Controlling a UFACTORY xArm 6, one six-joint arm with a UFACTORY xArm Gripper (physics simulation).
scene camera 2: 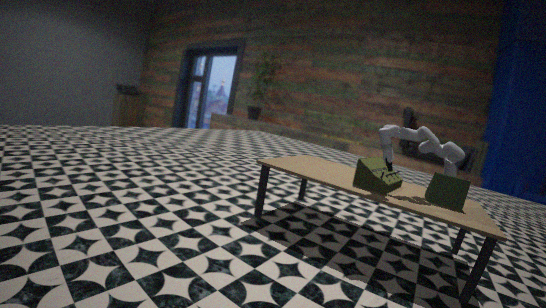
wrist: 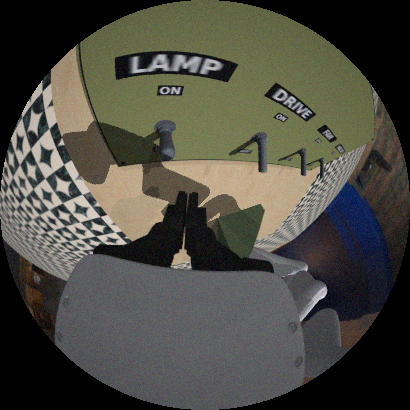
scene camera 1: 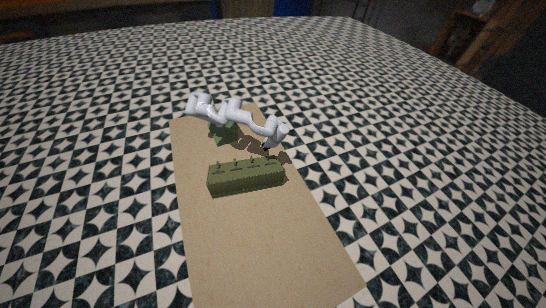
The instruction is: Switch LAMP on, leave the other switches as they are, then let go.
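Pixels of known places: gripper, fingertip midpoint: (scene camera 2: 390, 171) (wrist: 187, 205) (scene camera 1: 264, 149); arm's base, origin of the base link: (scene camera 2: 449, 185) (wrist: 245, 254).
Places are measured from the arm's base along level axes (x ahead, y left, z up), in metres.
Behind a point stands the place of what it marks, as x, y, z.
A green switch box (scene camera 1: 245, 184) @[0.632, -0.112, -0.026] (scene camera 2: 367, 177) @[0.625, 0.173, -0.057] (wrist: 300, 50) stands on the table and carries several toggle levers. In the wrist view the LAMP lever (wrist: 166, 142) @[0.528, 0.133, -0.004] stands below its label (wrist: 176, 66) @[0.585, 0.112, -0.009] and leans away from its ON mark (wrist: 170, 90) @[0.567, 0.119, -0.020], towards the gripper side. The DRIVE lever (wrist: 262, 154) @[0.475, 0.028, -0.021] and the levers beyond it also lean away from the label side. My gripper (scene camera 1: 266, 148) @[0.476, 0.135, 0.019] (scene camera 2: 389, 167) @[0.476, 0.135, 0.019] (wrist: 187, 205) @[0.476, 0.135, 0.019] is shut and empty. Its fingertips are close to the LAMP end of the box, apart from the LAMP lever in the wrist view.
A dark green block (scene camera 1: 223, 134) @[0.130, -0.041, -0.035] (scene camera 2: 446, 191) @[0.033, 0.082, -0.034] (wrist: 241, 231) @[0.146, 0.012, -0.058] stands on the wooden table (scene camera 1: 260, 245) @[0.982, -0.212, -0.140] (scene camera 2: 320, 169) @[1.029, -0.100, -0.140], near the arm's base. The arm reaches past it to the box. DRIVE's lever is the LAMP lever's neighbour. The table's side edge runs near the LAMP end.
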